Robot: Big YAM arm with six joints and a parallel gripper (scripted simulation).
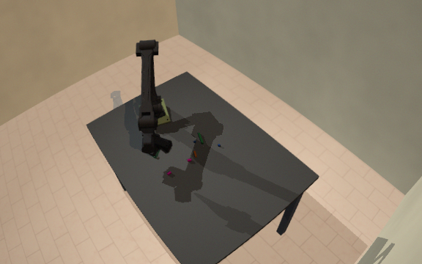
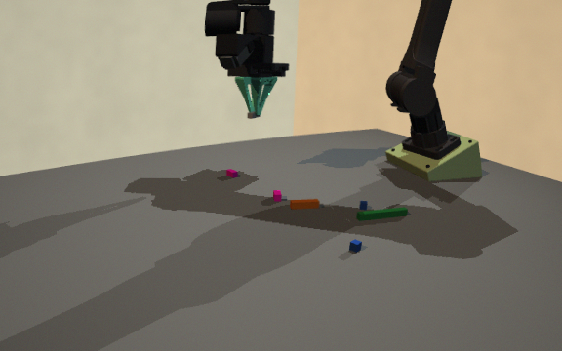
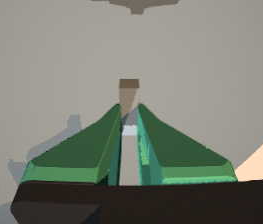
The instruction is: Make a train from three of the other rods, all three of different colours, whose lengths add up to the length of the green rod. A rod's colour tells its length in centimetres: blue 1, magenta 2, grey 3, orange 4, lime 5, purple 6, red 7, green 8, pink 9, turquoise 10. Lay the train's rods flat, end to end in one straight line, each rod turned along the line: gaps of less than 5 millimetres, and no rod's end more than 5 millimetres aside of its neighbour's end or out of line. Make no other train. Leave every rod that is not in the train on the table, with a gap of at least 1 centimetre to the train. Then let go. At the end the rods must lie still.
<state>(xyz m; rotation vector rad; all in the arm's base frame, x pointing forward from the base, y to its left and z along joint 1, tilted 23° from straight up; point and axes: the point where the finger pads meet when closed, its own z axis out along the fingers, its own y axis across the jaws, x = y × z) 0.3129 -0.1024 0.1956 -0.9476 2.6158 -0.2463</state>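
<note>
Now: hand 17 cm to the right of the magenta rod, 10 cm above it and 3 cm short of it. From my hand the other things lie so: grey rod: 1 cm below; orange rod: 21 cm to the left, 10 cm below; green rod: 28 cm to the left, 10 cm below, 8 cm behind.
</note>
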